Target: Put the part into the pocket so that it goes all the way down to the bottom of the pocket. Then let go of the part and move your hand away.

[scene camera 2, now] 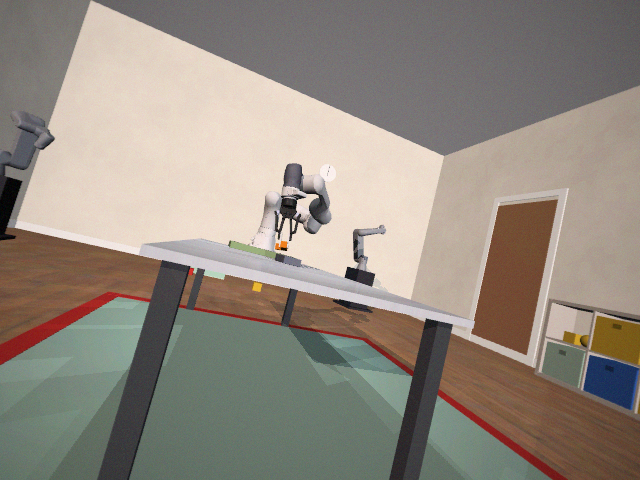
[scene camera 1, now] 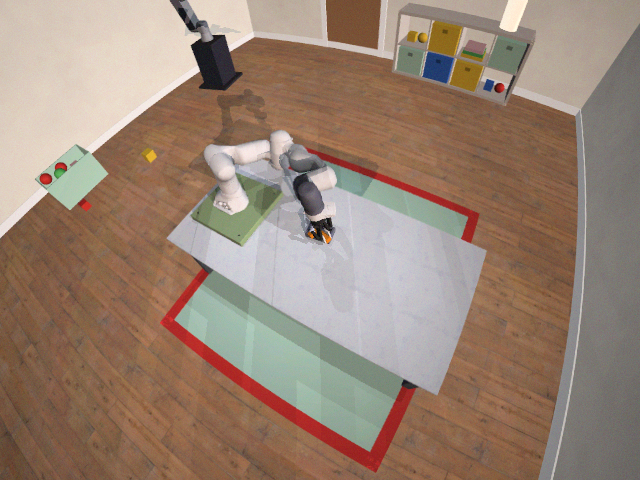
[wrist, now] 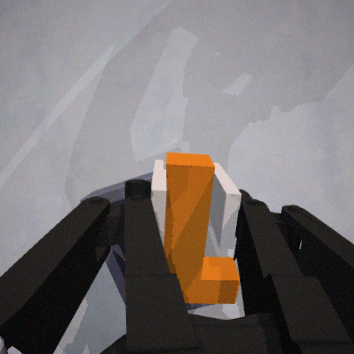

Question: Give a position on an orange L-shaped part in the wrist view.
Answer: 202, 279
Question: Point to a pocket block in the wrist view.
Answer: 115, 259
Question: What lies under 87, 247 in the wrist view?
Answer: My gripper.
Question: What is my gripper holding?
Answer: An orange L-shaped part.
